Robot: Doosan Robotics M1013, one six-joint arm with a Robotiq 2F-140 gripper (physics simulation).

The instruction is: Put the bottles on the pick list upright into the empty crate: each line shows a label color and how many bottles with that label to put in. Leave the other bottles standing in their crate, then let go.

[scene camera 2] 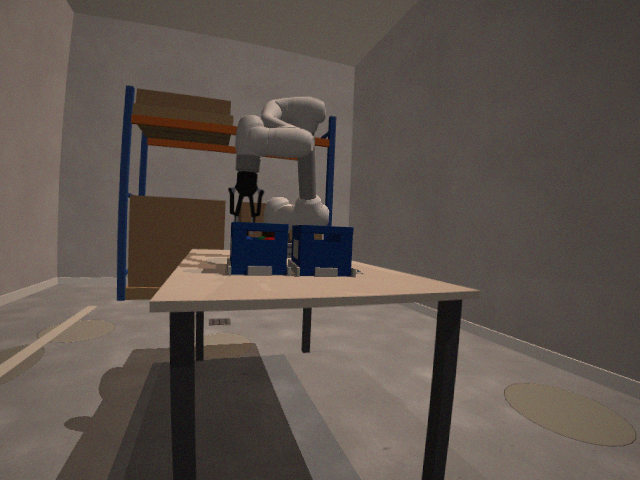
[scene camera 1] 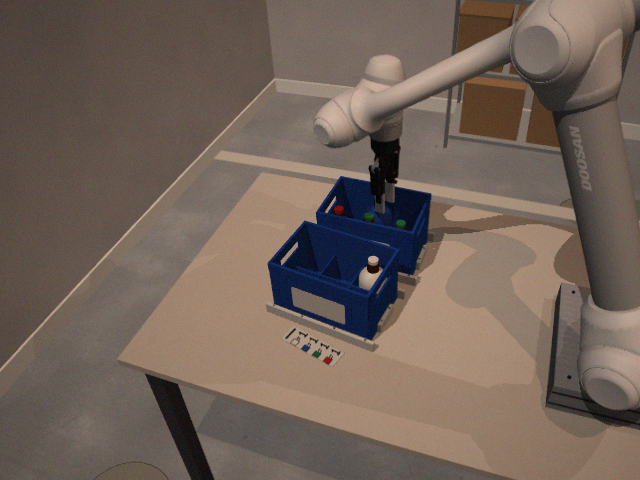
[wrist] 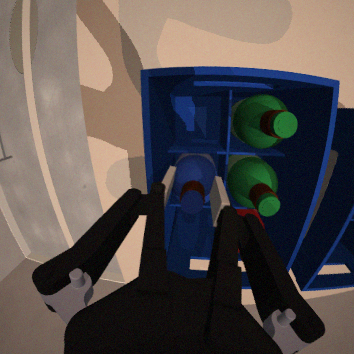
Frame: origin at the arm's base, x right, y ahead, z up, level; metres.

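Where they show: gripper, fingertip midpoint: (scene camera 1: 384, 206) (wrist: 192, 180).
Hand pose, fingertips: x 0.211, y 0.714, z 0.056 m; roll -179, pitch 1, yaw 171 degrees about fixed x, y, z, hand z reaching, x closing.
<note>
Things, the pixels of their top centre, and the offset from my fingertips. Level surfaces: height alone.
- source crate, middle of its top: (wrist: 234, 210) (scene camera 1: 374, 202) (scene camera 2: 257, 223) dx -0.047, dy +0.013, dz +0.042 m
- blue bottle, middle of its top: (wrist: 191, 203) (scene camera 1: 379, 196) dx -0.001, dy +0.016, dz +0.030 m
- red bottle, middle of its top: (scene camera 1: 338, 208) dx -0.093, dy +0.101, dz +0.030 m
- upright white bottle, middle of its top: (scene camera 1: 373, 259) dx -0.251, dy -0.063, dz +0.030 m
- pick list, middle of its top: (scene camera 1: 312, 345) dx -0.441, dy +0.023, dz -0.131 m
- table, its level: dz -0.133 m
The source crate (scene camera 1: 418, 242) (scene camera 2: 258, 258) (wrist: 149, 120) holds a blue bottle (wrist: 194, 170), two green bottles (wrist: 260, 122) (wrist: 251, 180) and a red bottle (scene camera 1: 339, 210) (wrist: 248, 216), partly hidden by a finger in the wrist view. The other crate (scene camera 1: 281, 286) (scene camera 2: 323, 258) holds an upright white bottle (scene camera 1: 369, 279) in a corner compartment. My gripper (scene camera 1: 385, 203) (scene camera 2: 245, 217) (wrist: 192, 180) points down over the source crate, partly open, its fingers on either side of the blue bottle and holding nothing. The pick list (scene camera 1: 312, 347) shows white, blue, green and red lines; its counts are hard to read.
Both crates stand close side by side on the table (scene camera 1: 206, 330) (scene camera 2: 320, 290), with low pale stops (scene camera 1: 320, 326) around their bases. Dividers and raised crate walls surround the bottles. The arm's base plate (scene camera 1: 566, 335) is at the right in scene camera 1.
</note>
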